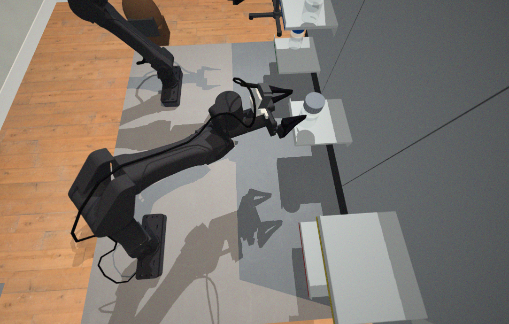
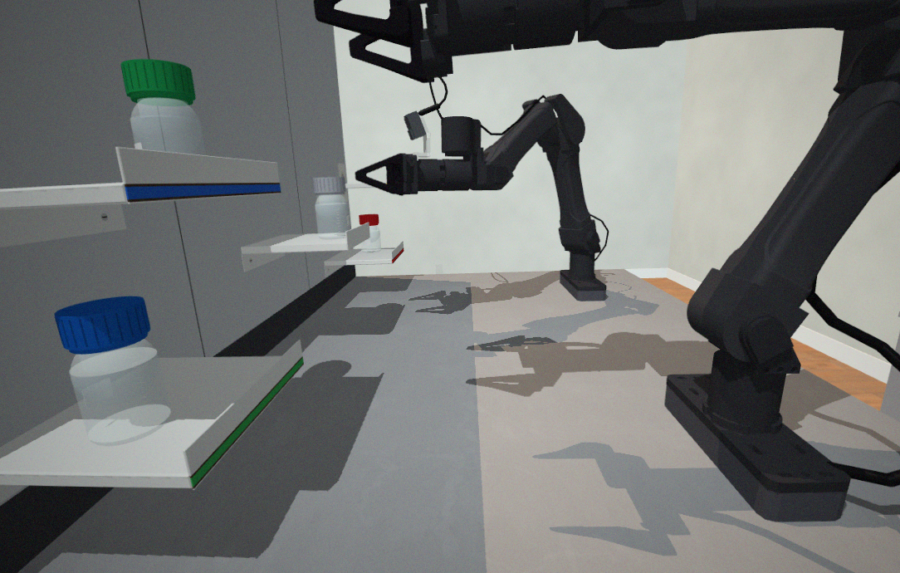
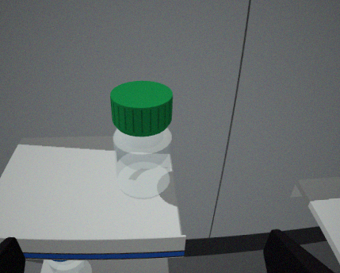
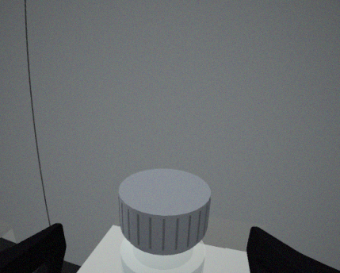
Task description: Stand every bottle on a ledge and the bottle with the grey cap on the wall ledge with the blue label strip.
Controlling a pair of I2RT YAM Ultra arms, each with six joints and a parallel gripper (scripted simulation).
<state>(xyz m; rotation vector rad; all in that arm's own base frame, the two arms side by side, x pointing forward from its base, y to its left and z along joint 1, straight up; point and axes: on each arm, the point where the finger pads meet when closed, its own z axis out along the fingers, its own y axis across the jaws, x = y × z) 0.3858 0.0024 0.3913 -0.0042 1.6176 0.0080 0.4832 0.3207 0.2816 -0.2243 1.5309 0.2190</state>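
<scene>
Right now the grey-capped bottle is 14 cm ahead of my left hand, 33 cm to the right of it and 17 cm below it. From my left hand the other things lie so: green-capped bottle 18 cm ahead, 8 cm below; then blue-capped bottle 17 cm ahead, 12 cm to the left, 27 cm below.
</scene>
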